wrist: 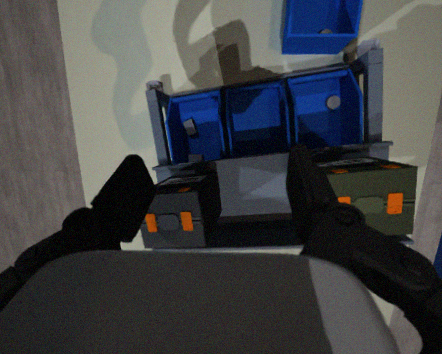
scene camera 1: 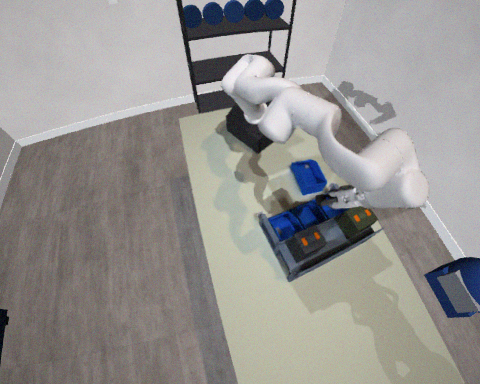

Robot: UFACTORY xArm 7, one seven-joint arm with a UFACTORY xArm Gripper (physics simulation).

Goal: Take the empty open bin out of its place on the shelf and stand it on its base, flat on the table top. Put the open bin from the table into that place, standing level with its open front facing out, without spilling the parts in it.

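Frame: origin at the arm's base, x ahead, y left, z up, level; metres.
Seen in the pictures: gripper, fingertip midpoint: (wrist: pixel 215 169) (scene camera 1: pixel 330 195); arm's base at its link origin: (scene camera 1: pixel 256 112).
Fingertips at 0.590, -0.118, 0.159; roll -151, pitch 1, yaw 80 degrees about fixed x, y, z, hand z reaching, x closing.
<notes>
Offsets run from my fingertips to a thing's middle, as dx, dy, dz. Level surfaces: height alone.
The shelf (scene camera 1: pixel 272 240) (wrist: pixel 373 100) stands on the table top @[dz -0.315] (scene camera 1: pixel 250 320) (wrist: pixel 92 150) and holds three blue open bins side by side. The middle bin @[-0.017, +0.035, -0.272] (scene camera 1: pixel 309 214) (wrist: pixel 256 115) looks empty. The left bin @[-0.031, -0.076, -0.272] (scene camera 1: pixel 282 227) (wrist: pixel 200 112) and the right bin @[-0.005, +0.146, -0.272] (wrist: pixel 325 122) hold small grey parts. Another blue open bin @[-0.217, +0.182, -0.278] (scene camera 1: pixel 308 176) (wrist: pixel 322 17) stands on the table behind the shelf in the wrist view, with a grey part inside. My gripper (scene camera 1: pixel 325 197) (wrist: pixel 215 169) is open and empty, above the shelf. In the wrist view its fingers are spread wide, in front of the bins.
A dark grey toolbox @[+0.063, -0.093, -0.153] (scene camera 1: pixel 306 243) (wrist: pixel 172 225) and a green toolbox @[+0.092, +0.136, -0.165] (scene camera 1: pixel 356 222) (wrist: pixel 370 200) sit on the shelf's top, apart, with a grey panel between them. A black block (scene camera 1: pixel 242 131) stands at the table's far end. A dark rack (scene camera 1: pixel 235 28) stands behind it.
</notes>
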